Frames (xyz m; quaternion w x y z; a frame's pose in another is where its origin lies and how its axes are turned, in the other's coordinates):
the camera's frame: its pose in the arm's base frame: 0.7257 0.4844 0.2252 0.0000 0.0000 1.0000 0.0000
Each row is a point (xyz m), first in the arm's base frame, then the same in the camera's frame.
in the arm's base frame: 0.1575 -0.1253 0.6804
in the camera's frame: 0.5682 -0.6097 -0.4552
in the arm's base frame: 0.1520 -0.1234 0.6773
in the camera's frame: 0.5737 -0.6078 -0.4521
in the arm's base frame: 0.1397 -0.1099 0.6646
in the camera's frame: 0.5860 -0.5943 -0.4394
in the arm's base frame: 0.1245 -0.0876 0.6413
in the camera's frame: 0.6012 -0.5720 -0.4161
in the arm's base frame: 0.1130 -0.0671 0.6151
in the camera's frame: 0.6127 -0.5515 -0.3899
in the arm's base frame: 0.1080 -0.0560 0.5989
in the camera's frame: 0.6177 -0.5404 -0.3737
